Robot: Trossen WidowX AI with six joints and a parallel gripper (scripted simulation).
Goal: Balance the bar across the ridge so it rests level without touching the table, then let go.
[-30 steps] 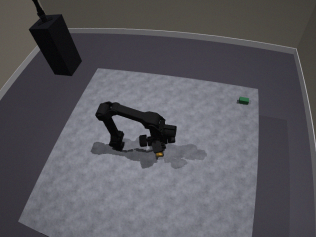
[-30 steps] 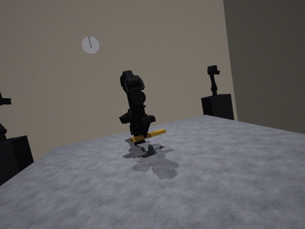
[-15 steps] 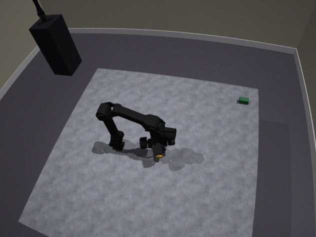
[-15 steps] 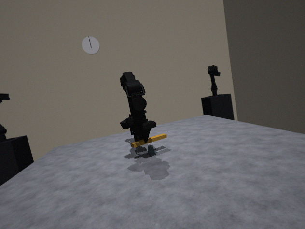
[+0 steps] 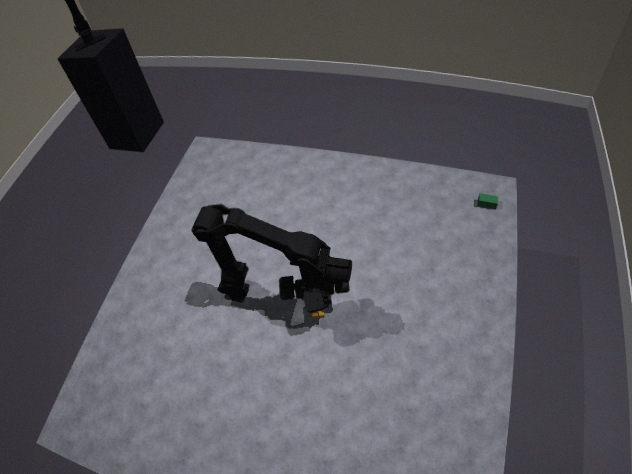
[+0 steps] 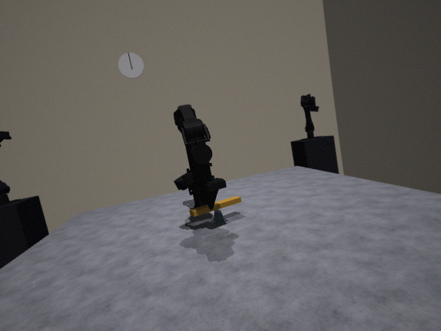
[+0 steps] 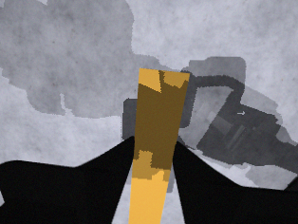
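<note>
My gripper tip is now 1 cm past the yellow bar and 3 cm to the right of it. Also, from my gripper tip: green block: 48 cm ahead, 49 cm to the left, 4 cm below.
</note>
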